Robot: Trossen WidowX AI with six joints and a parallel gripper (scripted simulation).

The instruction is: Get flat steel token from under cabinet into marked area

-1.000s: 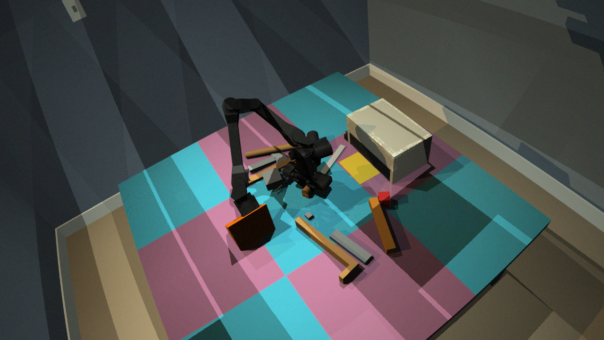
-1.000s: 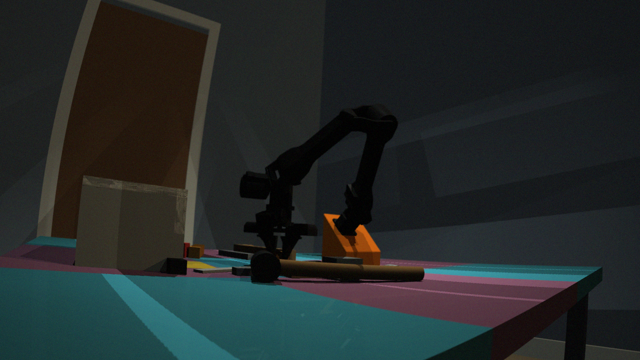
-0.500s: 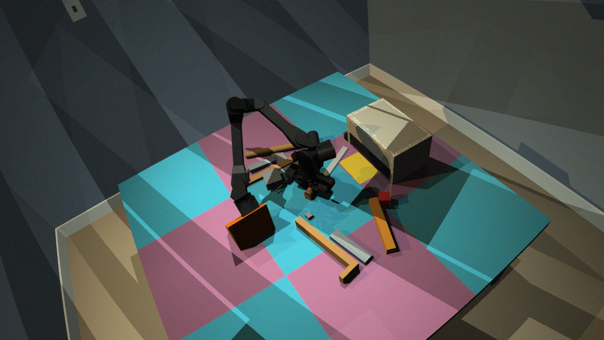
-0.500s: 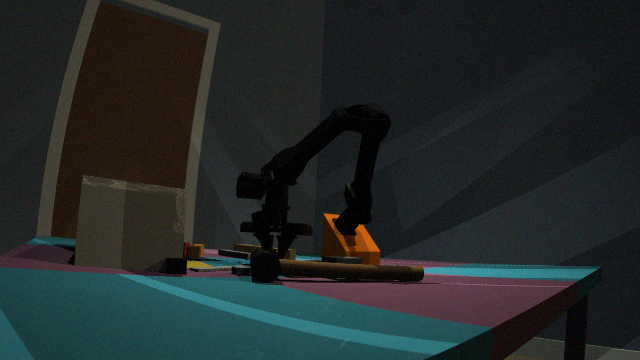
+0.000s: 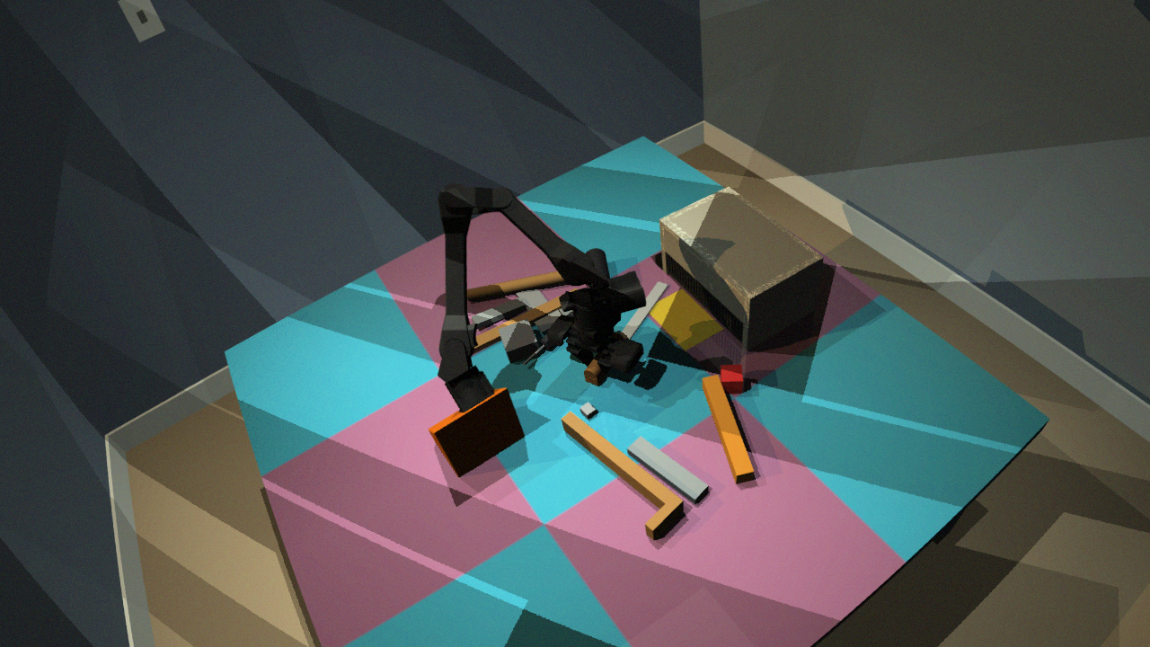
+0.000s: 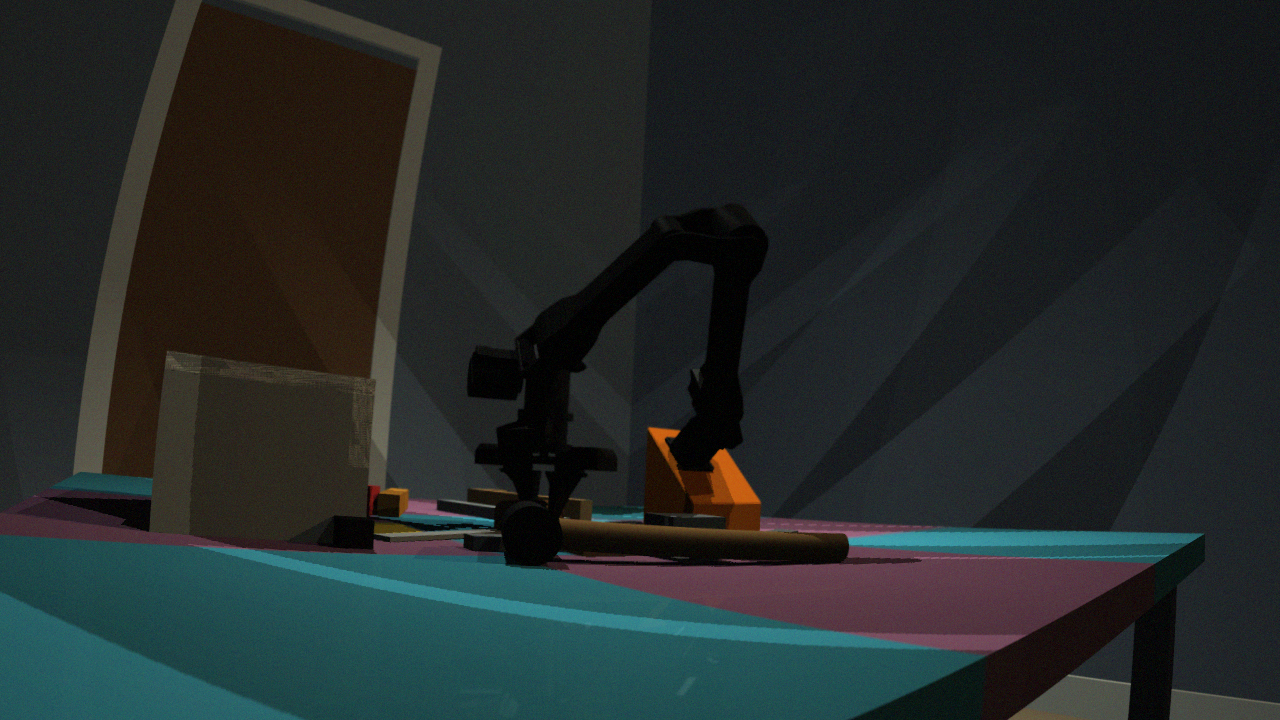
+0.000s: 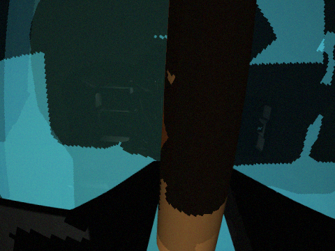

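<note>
My gripper tip is now 70 mm past the small grey cube and 60 mm to the left of it. The rest, counted from my gripper tip: screwdriver (40 mm behind, 130 mm to the left); long wooden stick (50 mm behind, 230 mm to the left); grey block (80 mm behind, 170 mm to the left, 10 mm above).
</note>
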